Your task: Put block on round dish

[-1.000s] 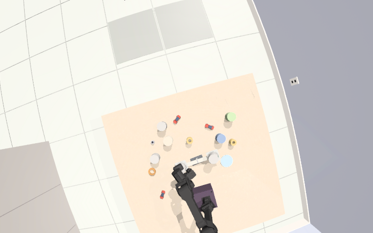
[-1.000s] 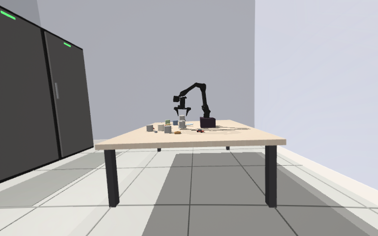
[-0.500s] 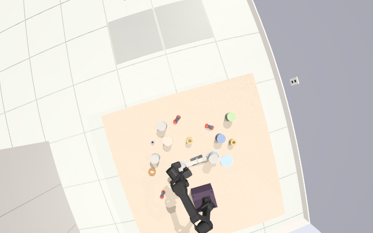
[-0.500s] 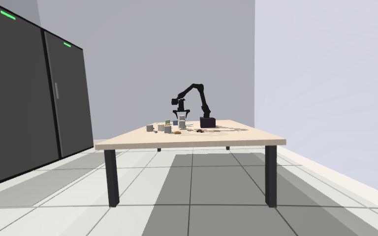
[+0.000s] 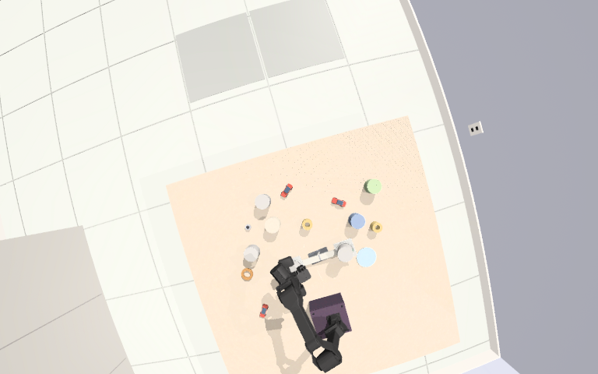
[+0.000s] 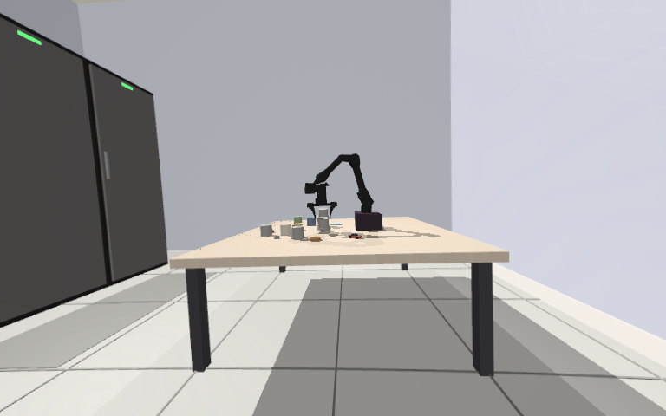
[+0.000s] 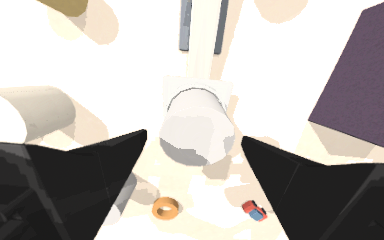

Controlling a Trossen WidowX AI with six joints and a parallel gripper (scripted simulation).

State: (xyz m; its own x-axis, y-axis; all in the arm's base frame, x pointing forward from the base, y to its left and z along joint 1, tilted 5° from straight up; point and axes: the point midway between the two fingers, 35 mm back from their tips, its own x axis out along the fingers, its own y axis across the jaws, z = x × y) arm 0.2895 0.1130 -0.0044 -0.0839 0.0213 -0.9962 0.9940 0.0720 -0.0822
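My gripper tip is now 5 cm above the mint-green block. Also, from my gripper tip: balance beam (1 cm ahead, 14 cm to the right, 5 cm below); then pale blue round dish (8 cm behind, 36 cm to the right, 9 cm below); then grey cup (2 cm ahead, 27 cm to the right, 2 cm above).
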